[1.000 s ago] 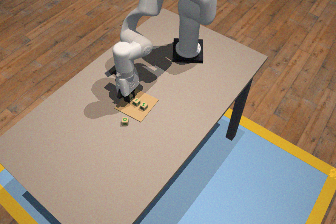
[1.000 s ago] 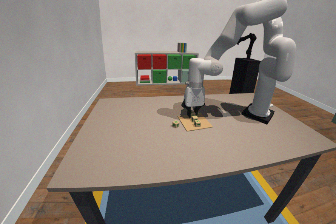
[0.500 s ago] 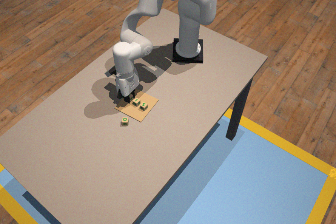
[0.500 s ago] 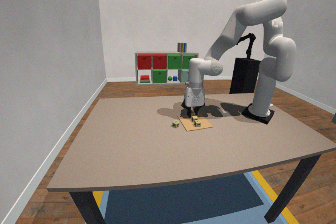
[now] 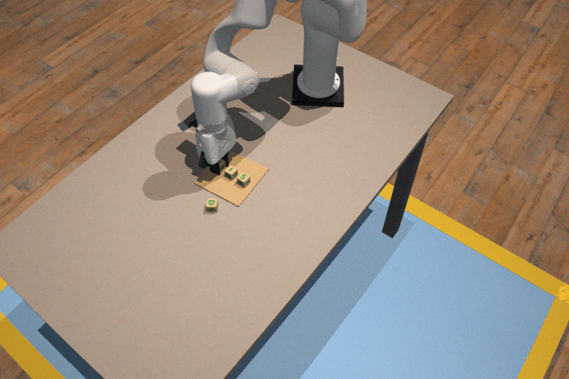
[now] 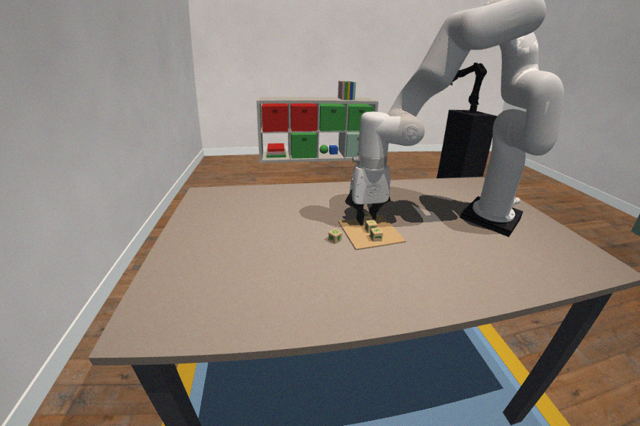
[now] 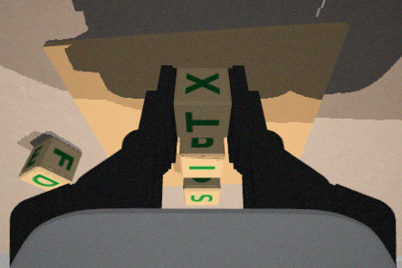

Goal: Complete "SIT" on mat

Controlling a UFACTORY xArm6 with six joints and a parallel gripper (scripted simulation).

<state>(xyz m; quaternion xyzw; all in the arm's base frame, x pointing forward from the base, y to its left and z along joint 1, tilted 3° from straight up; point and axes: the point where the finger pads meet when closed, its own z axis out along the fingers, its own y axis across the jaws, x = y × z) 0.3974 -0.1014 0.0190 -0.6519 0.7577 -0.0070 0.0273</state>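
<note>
Right now my hand is 10 mm above the T block. Round my hand: I block 40 mm to the left, 10 mm below, 10 mm ahead; then S block 80 mm to the left, 10 mm below, 10 mm ahead; then tan mat 40 mm to the left, 20 mm below, 10 mm ahead.
</note>
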